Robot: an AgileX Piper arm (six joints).
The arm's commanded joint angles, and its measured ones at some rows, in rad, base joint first. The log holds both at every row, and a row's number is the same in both.
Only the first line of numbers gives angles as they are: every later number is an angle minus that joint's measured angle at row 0.
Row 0, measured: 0.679, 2.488, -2.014, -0.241, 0.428, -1.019
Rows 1 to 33, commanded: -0.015, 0.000, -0.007, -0.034, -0.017, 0.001; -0.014, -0.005, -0.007, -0.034, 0.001, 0.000; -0.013, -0.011, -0.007, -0.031, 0.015, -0.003; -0.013, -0.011, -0.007, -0.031, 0.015, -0.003; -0.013, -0.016, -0.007, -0.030, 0.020, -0.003; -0.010, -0.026, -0.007, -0.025, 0.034, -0.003; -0.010, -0.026, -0.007, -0.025, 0.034, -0.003; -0.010, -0.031, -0.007, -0.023, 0.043, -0.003; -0.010, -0.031, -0.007, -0.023, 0.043, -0.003; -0.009, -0.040, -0.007, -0.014, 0.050, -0.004; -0.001, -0.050, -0.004, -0.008, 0.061, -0.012; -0.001, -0.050, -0.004, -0.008, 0.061, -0.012; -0.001, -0.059, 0.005, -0.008, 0.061, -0.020; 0.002, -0.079, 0.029, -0.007, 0.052, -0.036; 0.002, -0.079, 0.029, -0.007, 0.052, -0.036; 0.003, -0.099, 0.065, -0.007, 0.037, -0.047; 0.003, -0.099, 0.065, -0.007, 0.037, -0.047; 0.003, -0.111, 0.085, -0.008, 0.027, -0.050; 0.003, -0.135, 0.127, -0.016, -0.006, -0.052; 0.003, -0.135, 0.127, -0.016, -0.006, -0.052; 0.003, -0.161, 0.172, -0.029, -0.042, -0.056; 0.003, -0.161, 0.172, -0.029, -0.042, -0.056; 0.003, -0.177, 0.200, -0.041, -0.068, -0.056; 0.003, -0.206, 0.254, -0.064, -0.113, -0.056; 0.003, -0.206, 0.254, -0.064, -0.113, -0.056; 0.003, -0.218, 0.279, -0.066, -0.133, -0.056; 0.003, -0.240, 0.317, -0.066, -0.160, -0.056; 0.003, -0.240, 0.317, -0.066, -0.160, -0.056; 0.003, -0.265, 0.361, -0.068, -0.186, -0.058; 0.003, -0.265, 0.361, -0.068, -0.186, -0.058; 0.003, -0.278, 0.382, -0.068, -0.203, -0.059; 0.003, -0.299, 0.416, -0.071, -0.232, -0.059; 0.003, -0.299, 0.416, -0.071, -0.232, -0.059
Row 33, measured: 0.000, -0.239, 0.384, -0.037, -0.121, -0.035
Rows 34 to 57, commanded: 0.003, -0.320, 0.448, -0.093, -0.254, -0.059; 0.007, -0.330, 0.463, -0.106, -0.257, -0.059; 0.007, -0.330, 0.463, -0.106, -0.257, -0.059; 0.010, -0.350, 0.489, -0.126, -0.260, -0.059; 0.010, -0.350, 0.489, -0.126, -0.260, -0.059; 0.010, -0.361, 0.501, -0.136, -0.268, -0.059; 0.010, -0.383, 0.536, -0.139, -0.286, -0.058; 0.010, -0.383, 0.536, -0.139, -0.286, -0.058; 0.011, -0.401, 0.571, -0.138, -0.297, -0.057; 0.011, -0.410, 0.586, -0.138, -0.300, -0.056; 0.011, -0.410, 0.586, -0.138, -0.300, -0.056; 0.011, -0.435, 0.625, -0.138, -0.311, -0.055; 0.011, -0.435, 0.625, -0.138, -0.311, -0.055; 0.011, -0.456, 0.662, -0.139, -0.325, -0.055; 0.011, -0.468, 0.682, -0.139, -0.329, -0.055; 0.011, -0.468, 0.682, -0.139, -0.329, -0.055; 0.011, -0.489, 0.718, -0.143, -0.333, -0.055; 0.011, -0.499, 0.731, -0.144, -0.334, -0.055; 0.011, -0.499, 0.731, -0.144, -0.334, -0.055; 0.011, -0.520, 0.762, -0.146, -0.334, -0.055; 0.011, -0.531, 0.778, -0.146, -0.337, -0.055; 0.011, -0.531, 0.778, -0.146, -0.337, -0.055; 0.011, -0.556, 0.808, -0.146, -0.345, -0.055; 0.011, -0.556, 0.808, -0.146, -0.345, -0.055
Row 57, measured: 0.013, -0.500, 0.779, -0.125, -0.289, -0.055
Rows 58 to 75, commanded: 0.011, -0.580, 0.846, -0.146, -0.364, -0.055; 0.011, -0.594, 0.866, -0.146, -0.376, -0.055; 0.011, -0.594, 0.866, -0.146, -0.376, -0.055; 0.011, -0.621, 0.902, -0.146, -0.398, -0.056; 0.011, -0.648, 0.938, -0.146, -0.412, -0.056; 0.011, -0.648, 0.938, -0.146, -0.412, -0.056; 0.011, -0.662, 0.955, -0.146, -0.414, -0.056; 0.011, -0.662, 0.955, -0.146, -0.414, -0.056; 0.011, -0.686, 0.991, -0.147, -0.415, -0.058; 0.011, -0.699, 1.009, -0.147, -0.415, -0.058; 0.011, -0.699, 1.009, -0.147, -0.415, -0.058; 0.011, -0.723, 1.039, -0.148, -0.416, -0.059; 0.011, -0.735, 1.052, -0.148, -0.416, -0.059; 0.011, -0.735, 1.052, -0.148, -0.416, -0.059; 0.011, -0.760, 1.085, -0.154, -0.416, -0.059; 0.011, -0.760, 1.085, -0.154, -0.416, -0.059; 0.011, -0.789, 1.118, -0.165, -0.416, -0.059; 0.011, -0.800, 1.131, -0.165, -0.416, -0.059
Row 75, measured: 0.014, -0.746, 1.106, -0.146, -0.365, -0.059
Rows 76 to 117, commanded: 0.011, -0.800, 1.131, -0.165, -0.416, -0.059; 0.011, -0.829, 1.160, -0.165, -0.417, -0.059; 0.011, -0.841, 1.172, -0.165, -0.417, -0.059; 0.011, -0.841, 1.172, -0.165, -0.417, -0.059; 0.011, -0.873, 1.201, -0.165, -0.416, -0.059; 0.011, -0.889, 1.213, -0.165, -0.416, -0.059; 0.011, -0.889, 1.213, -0.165, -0.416, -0.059; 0.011, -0.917, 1.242, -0.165, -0.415, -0.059; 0.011, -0.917, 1.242, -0.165, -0.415, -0.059; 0.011, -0.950, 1.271, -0.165, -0.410, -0.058; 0.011, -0.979, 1.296, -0.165, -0.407, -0.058; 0.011, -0.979, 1.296, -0.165, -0.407, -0.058; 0.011, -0.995, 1.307, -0.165, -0.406, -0.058; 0.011, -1.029, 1.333, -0.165, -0.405, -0.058; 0.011, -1.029, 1.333, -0.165, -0.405, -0.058; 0.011, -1.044, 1.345, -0.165, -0.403, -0.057; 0.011, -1.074, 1.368, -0.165, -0.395, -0.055; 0.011, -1.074, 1.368, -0.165, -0.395, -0.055; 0.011, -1.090, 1.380, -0.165, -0.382, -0.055; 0.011, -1.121, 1.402, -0.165, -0.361, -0.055; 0.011, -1.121, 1.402, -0.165, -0.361, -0.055; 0.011, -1.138, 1.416, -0.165, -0.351, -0.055; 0.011, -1.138, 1.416, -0.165, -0.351, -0.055; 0.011, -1.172, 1.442, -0.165, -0.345, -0.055; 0.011, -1.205, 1.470, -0.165, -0.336, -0.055; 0.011, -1.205, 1.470, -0.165, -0.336, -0.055; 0.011, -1.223, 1.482, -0.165, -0.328, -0.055; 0.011, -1.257, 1.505, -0.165, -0.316, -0.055; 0.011, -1.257, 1.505, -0.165, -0.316, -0.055; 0.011, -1.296, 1.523, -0.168, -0.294, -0.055; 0.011, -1.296, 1.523, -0.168, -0.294, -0.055; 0.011, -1.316, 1.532, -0.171, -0.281, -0.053; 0.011, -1.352, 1.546, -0.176, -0.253, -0.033; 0.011, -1.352, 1.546, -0.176, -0.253, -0.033; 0.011, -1.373, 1.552, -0.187, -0.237, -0.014; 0.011, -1.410, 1.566, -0.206, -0.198, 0.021; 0.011, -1.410, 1.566, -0.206, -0.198, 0.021; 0.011, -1.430, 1.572, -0.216, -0.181, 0.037; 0.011, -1.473, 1.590, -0.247, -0.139, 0.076; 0.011, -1.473, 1.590, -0.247, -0.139, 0.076; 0.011, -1.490, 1.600, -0.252, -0.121, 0.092; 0.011, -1.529, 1.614, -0.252, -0.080, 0.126
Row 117, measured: 0.013, -1.471, 1.604, -0.212, -0.095, 0.073
